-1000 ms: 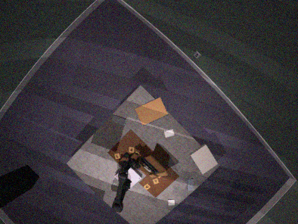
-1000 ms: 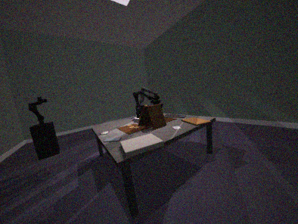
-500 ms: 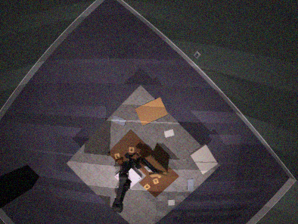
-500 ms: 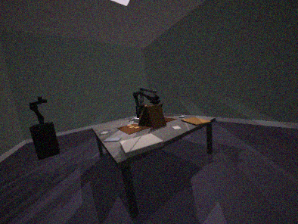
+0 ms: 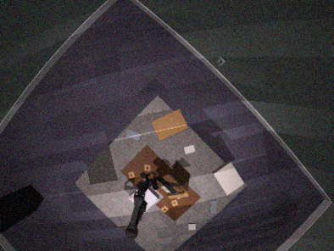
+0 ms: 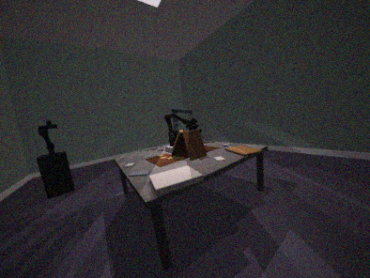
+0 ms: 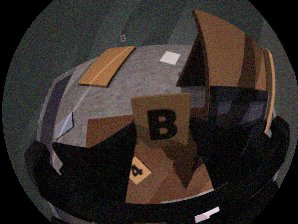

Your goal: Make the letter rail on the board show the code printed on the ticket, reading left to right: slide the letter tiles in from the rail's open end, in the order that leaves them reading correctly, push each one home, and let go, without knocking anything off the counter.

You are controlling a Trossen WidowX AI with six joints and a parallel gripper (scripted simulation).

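Right now my gripper tip is 180 mm to the left of the white ticket, 80 mm past it and 70 mm above it. From my gripper tip the other things lie so: small white card 340 mm ahead, 160 mm below, 130 mm to the right; brown mat 160 mm below, 150 mm behind, 120 mm to the right; tan letter tile right at my gripper tip.
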